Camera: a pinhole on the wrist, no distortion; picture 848 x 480 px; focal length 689.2 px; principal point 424.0 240.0 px. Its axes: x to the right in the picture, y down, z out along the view. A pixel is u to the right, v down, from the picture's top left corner.
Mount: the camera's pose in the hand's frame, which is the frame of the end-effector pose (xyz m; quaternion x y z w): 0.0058 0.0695 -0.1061 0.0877 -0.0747 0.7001 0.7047
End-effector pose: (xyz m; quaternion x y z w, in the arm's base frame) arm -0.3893 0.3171 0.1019 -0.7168 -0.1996 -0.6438 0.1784
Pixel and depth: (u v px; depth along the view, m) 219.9 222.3 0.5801
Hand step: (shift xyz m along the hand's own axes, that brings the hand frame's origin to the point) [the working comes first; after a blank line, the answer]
In the camera's frame: -0.1718 -0.0149 0.5801

0.0294 -0.2302 0.4191
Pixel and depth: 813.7 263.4 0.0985
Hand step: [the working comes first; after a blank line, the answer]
In the camera's frame: 0.0557 0.0033 0.0985

0.0047 0.1013 0.0026
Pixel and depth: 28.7 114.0 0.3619
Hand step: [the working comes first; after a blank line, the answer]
In the camera's frame: -0.2076 -0.0662 0.3619

0.0765 -0.2155 0.1976
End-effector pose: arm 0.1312 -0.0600 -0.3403 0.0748 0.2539 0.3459 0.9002
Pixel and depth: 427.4 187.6 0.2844
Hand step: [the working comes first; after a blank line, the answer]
In the camera's frame: 0.0014 -0.0216 0.2844

0.0324 0.0059 0.1707
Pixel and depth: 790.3 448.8 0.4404
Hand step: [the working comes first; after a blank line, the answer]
In the camera's frame: 0.2341 0.1334 0.4404

-0.1179 0.1975 0.3785
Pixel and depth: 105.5 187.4 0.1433
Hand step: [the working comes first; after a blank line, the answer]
In the camera's frame: -0.0662 -0.0109 0.1433

0.0187 -0.0277 0.0181
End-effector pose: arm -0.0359 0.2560 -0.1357 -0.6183 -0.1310 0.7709 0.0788
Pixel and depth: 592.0 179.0 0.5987
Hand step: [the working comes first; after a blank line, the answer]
In the camera's frame: 0.1459 -0.0530 0.5987

0.0705 0.0747 0.5090
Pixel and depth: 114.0 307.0 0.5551
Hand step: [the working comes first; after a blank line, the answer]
In the camera's frame: -0.2497 0.0540 0.5551

-0.0406 -0.3000 0.3783
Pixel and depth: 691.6 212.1 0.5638
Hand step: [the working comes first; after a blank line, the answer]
In the camera's frame: 0.2189 -0.0228 0.5638

0.0404 0.1539 0.4922
